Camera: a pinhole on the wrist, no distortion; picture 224 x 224 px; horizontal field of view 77.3 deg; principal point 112.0 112.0 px. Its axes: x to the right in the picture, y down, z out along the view. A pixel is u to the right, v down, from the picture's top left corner.
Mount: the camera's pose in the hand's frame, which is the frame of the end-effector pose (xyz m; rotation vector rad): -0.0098 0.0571 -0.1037 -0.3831 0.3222 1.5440
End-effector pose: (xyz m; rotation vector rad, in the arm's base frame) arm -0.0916 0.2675 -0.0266 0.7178 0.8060 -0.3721
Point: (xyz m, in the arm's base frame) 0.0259 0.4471 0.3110
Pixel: 188 188
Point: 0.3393 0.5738 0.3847
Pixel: 214 117
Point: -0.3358 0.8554 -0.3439
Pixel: behind the camera
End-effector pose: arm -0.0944 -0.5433 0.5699 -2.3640 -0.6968 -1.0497
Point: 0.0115 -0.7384 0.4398
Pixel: 191 165
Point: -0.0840 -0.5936 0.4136
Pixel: 63 204
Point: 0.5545 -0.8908 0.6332
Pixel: outside the picture
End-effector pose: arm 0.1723 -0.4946 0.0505 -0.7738 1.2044 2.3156
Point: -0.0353 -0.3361 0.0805
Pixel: 42 21
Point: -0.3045 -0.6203 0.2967
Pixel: 211 38
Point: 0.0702 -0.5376 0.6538
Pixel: 161 189
